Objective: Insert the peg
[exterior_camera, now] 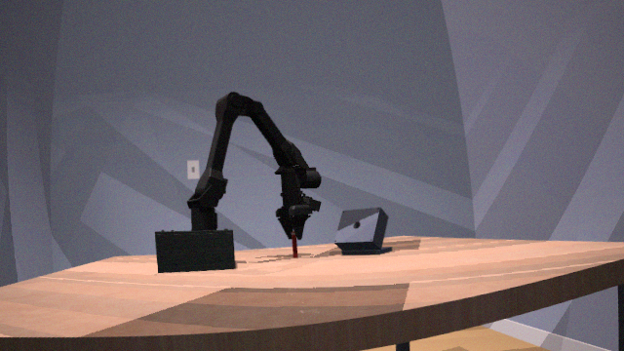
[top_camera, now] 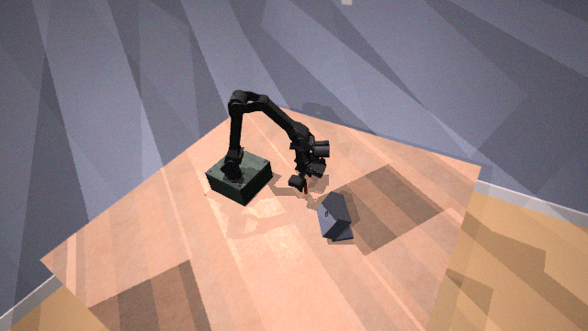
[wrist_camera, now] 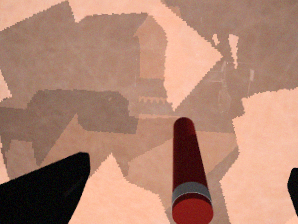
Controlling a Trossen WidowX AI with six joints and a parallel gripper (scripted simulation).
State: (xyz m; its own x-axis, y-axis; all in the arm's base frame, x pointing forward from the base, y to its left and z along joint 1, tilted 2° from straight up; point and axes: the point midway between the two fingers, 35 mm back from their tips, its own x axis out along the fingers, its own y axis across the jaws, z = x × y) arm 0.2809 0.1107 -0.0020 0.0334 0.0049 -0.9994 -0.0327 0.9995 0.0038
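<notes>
Right now my gripper tip is right at the round red peg. The rest, counted from my gripper tip: dark sloped panel: 170 mm ahead, 120 mm to the right, 20 mm above.
</notes>
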